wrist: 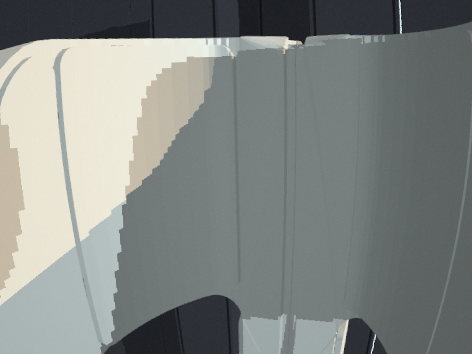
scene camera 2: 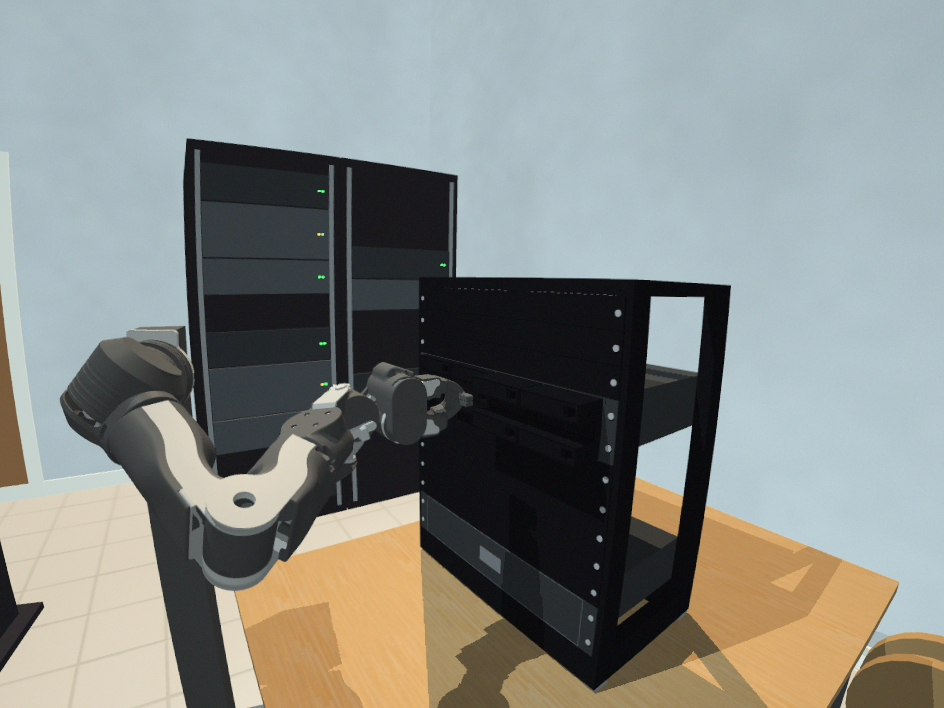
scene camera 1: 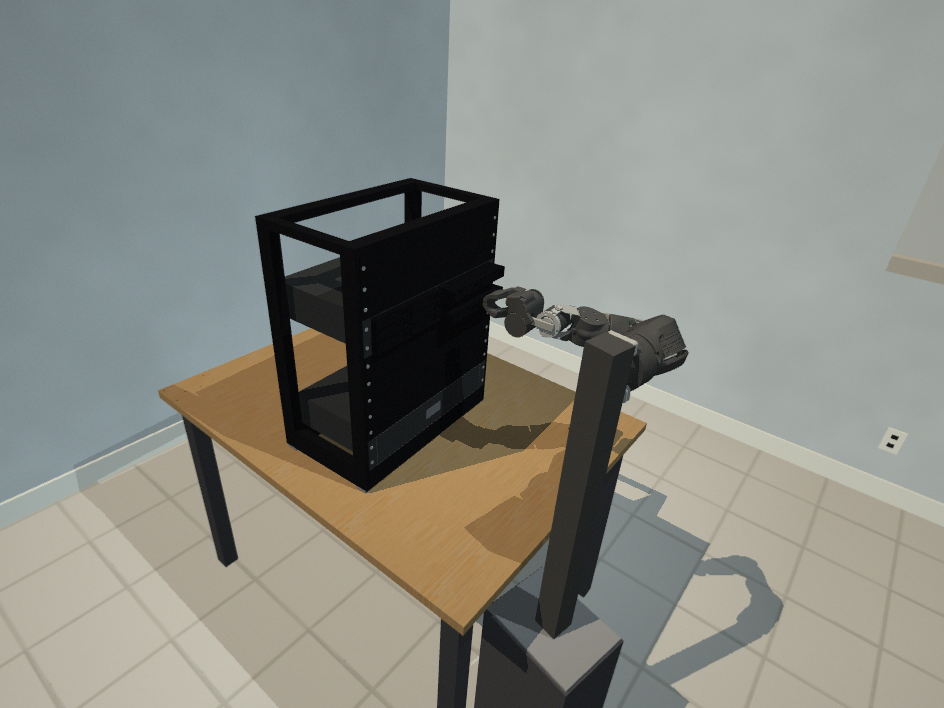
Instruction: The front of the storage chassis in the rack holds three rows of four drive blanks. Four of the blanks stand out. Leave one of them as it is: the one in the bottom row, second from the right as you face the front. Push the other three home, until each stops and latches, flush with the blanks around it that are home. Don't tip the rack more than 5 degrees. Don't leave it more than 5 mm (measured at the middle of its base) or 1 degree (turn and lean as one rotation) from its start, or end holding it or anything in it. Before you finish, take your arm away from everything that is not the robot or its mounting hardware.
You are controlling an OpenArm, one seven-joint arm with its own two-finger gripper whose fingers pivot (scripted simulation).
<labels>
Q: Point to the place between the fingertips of my gripper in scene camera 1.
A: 489,298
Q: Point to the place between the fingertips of my gripper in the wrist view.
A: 310,223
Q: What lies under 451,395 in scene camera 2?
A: My gripper.
</labels>
